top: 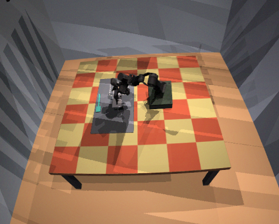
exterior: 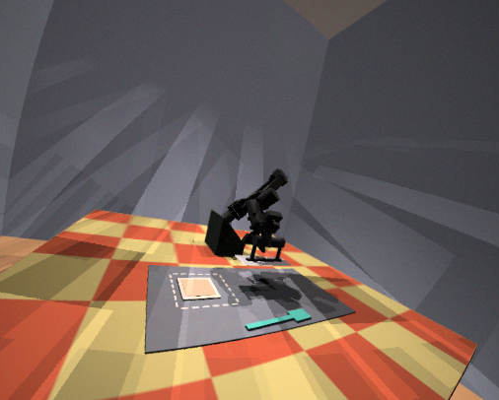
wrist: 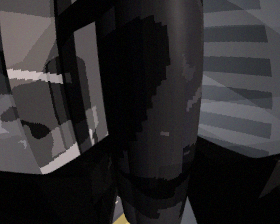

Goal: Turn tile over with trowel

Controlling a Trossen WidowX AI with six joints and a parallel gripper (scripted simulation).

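The grey mat lies 16 cm below my gripper tip, 2 cm to the right of it and 2 cm ahead of it. The rest, counted from my gripper tip: teal trowel (15 cm ahead, 14 cm below, 2 cm to the left); tile (20 cm to the right, 14 cm below).
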